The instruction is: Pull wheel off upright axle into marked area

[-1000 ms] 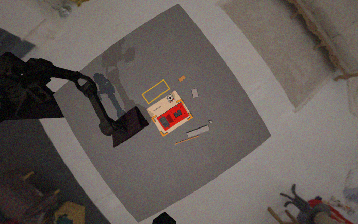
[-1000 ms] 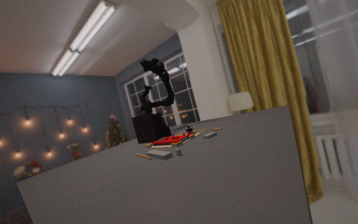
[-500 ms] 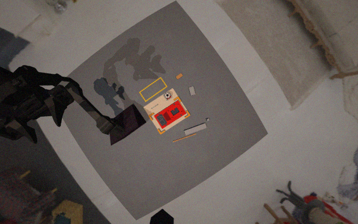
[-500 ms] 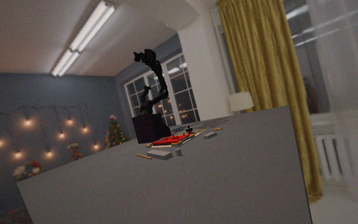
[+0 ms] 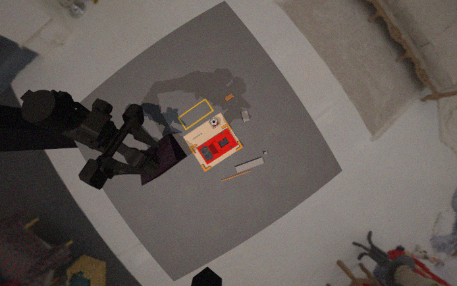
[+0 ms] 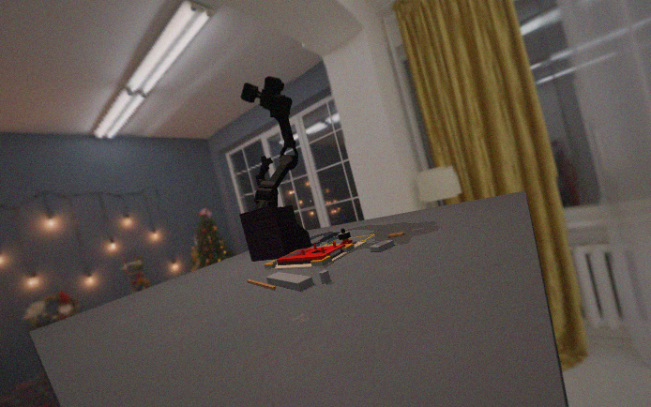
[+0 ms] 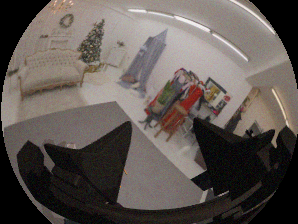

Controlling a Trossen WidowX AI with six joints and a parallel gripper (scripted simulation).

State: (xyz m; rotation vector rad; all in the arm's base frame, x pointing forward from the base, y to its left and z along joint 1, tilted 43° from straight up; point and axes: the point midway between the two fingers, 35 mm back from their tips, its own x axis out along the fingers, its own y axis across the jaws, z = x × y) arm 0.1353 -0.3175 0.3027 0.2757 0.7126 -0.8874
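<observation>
Right now the wheel is 54 cm below my gripper tip, 16 cm ahead of it and 4 cm to the left of it. Also, from my gripper tip: orange stick 58 cm below, 26 cm to the right, 4 cm ahead; then grey block 58 cm below, 31 cm ahead, 5 cm to the right; then grey bar 57 cm below, 26 cm to the right, 14 cm ahead.
</observation>
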